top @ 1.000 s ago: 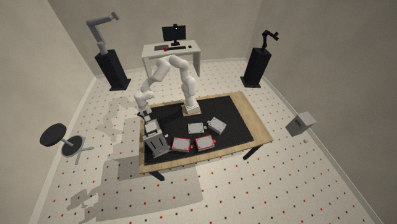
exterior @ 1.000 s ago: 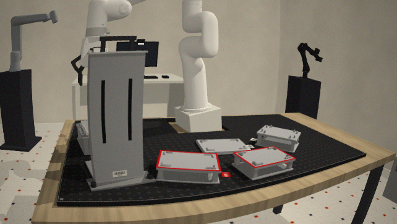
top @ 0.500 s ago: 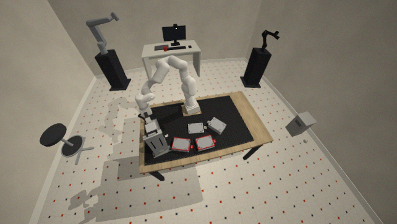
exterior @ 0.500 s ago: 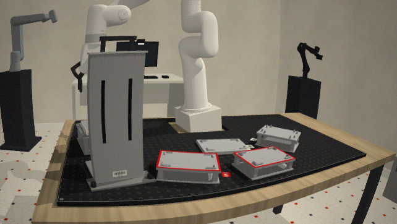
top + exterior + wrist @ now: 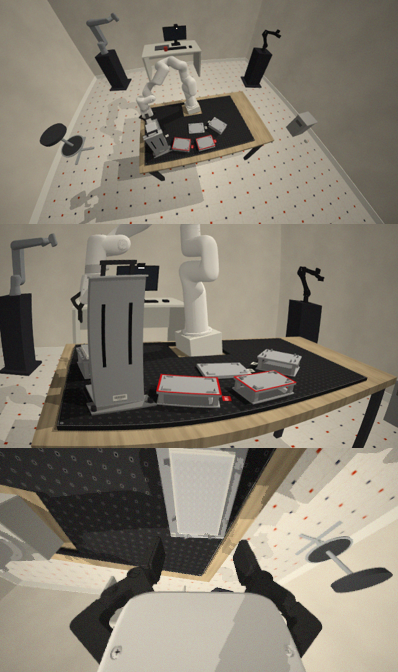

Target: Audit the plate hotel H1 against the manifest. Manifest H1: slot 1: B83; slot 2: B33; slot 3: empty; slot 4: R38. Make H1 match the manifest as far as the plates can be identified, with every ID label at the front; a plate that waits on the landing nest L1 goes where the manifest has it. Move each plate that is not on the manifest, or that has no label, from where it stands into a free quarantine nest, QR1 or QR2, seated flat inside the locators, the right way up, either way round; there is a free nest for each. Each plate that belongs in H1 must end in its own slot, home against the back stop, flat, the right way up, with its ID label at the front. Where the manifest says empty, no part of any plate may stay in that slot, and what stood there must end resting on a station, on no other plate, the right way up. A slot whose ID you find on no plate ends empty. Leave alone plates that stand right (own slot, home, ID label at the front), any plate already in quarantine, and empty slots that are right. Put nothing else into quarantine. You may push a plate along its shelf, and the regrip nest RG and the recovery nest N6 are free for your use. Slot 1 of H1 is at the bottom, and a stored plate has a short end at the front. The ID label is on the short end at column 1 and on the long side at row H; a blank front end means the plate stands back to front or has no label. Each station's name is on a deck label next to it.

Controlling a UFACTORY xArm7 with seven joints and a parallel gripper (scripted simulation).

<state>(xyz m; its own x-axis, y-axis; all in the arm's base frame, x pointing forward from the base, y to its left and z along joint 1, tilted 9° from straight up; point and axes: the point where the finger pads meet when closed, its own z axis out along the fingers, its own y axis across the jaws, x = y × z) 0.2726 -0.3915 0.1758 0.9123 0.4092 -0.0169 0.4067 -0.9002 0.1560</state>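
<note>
The regrip nest RG is 10 mm ahead of my hand and 120 mm below it. Also, from my hand: black plate 180 mm ahead, 80 mm to the left, 10 mm below; RG deck label 90 mm behind, 40 mm to the right, 180 mm below; H1 deck label 90 mm ahead, 150 mm to the left, 180 mm below.
</note>
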